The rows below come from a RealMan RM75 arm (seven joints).
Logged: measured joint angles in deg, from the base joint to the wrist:
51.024 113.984 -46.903 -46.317 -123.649 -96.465 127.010
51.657 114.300 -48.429 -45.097 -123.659 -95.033 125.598
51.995 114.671 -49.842 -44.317 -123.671 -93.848 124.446
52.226 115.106 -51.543 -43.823 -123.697 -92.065 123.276
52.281 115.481 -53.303 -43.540 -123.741 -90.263 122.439
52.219 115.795 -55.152 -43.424 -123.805 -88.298 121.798
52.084 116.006 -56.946 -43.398 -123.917 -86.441 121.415
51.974 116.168 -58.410 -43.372 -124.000 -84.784 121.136
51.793 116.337 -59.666 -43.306 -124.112 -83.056 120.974
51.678 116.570 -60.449 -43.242 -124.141 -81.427 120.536
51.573 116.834 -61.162 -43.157 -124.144 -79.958 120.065
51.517 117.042 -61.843 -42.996 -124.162 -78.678 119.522
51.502 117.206 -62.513 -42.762 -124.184 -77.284 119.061
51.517 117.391 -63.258 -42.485 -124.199 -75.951 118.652
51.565 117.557 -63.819 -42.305 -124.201 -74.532 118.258
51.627 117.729 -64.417 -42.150 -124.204 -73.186 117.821
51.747 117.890 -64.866 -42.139 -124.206 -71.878 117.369
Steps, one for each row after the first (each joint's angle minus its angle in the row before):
0.633 0.316 -1.526 1.220 -0.010 1.432 -1.412
0.338 0.371 -1.413 0.780 -0.012 1.185 -1.152
0.231 0.435 -1.701 0.494 -0.026 1.783 -1.170
0.055 0.375 -1.760 0.283 -0.044 1.802 -0.837
-0.062 0.314 -1.849 0.116 -0.064 1.965 -0.641
-0.135 0.211 -1.794 0.026 -0.112 1.857 -0.383
-0.110 0.162 -1.464 0.026 -0.083 1.657 -0.279
-0.181 0.169 -1.256 0.066 -0.112 1.728 -0.162
-0.115 0.233 -0.783 0.064 -0.029 1.629 -0.438
-0.105 0.264 -0.713 0.085 -0.003 1.469 -0.471
-0.056 0.208 -0.681 0.161 -0.018 1.280 -0.543
-0.015 0.164 -0.670 0.234 -0.022 1.394 -0.461
0.015 0.185 -0.745 0.277 -0.015 1.333 -0.409
0.048 0.166 -0.561 0.180 -0.002 1.419 -0.394
0.062 0.172 -0.598 0.155 -0.003 1.346 -0.437
0.120 0.161 -0.449 0.011 -0.002 1.308 -0.452

